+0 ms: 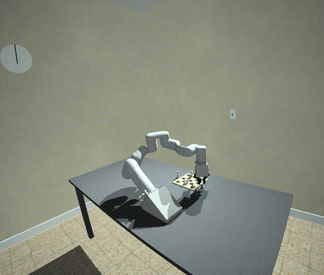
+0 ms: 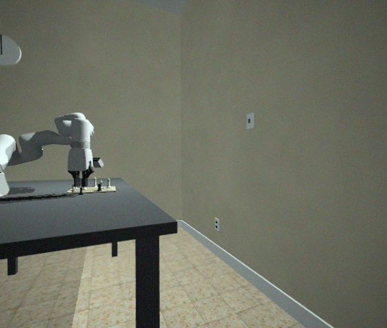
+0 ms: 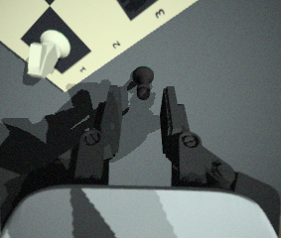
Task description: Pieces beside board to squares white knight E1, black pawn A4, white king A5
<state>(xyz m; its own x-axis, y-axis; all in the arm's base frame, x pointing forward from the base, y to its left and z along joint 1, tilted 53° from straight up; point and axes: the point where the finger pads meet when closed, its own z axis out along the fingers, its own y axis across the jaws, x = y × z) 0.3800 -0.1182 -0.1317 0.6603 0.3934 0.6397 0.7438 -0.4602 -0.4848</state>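
The black pawn is 40 mm below my hand. Round my hand: white king 70 mm ahead, 270 mm to the left, 20 mm below; white knight 30 mm behind, 70 mm to the left, 30 mm below; chessboard 50 mm ahead, 130 mm to the left, 50 mm below.
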